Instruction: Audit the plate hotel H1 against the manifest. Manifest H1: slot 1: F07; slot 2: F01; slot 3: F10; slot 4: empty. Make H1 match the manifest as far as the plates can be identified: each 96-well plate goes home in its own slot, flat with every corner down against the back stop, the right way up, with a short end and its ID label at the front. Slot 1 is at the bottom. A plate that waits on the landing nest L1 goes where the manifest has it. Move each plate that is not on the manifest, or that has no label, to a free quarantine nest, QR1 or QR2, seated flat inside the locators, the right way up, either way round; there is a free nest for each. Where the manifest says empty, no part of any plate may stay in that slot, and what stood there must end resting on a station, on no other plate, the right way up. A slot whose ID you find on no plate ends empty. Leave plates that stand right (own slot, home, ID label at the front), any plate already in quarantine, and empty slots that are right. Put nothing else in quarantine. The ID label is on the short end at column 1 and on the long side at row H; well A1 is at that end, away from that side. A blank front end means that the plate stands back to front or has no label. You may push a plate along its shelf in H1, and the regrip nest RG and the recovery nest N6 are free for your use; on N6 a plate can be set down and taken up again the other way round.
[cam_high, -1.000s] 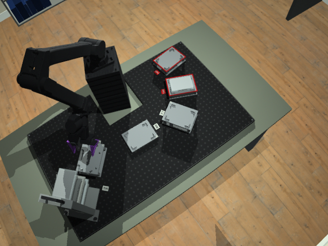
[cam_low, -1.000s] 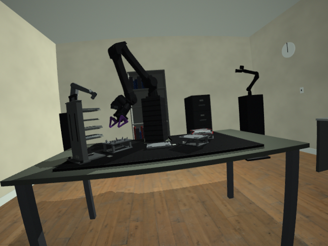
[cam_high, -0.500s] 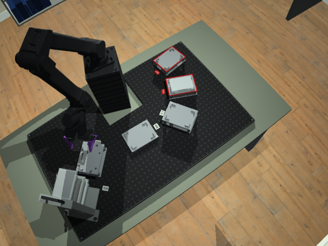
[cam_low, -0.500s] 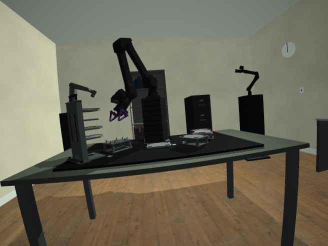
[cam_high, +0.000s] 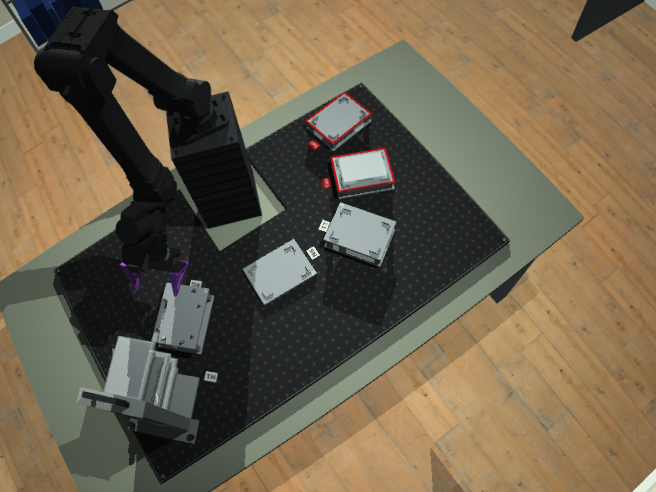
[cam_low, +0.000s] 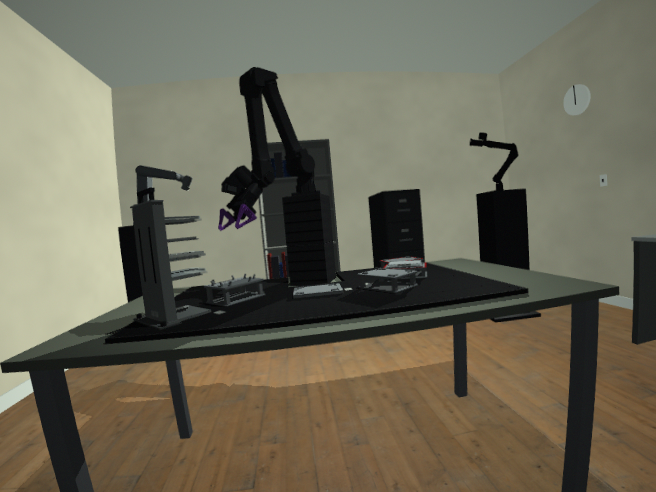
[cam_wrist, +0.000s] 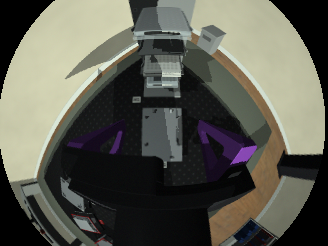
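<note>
My gripper is now 15 cm short of the grey 96-well plate, 11 cm to the left of it and 3 cm below it. The rest, counted from my hand: plate hotel H1: 22 cm ahead, 16 cm to the right, 8 cm below; then recovery nest N6: 28 cm to the left, 24 cm below; then regrip nest RG: 19 cm below.
</note>
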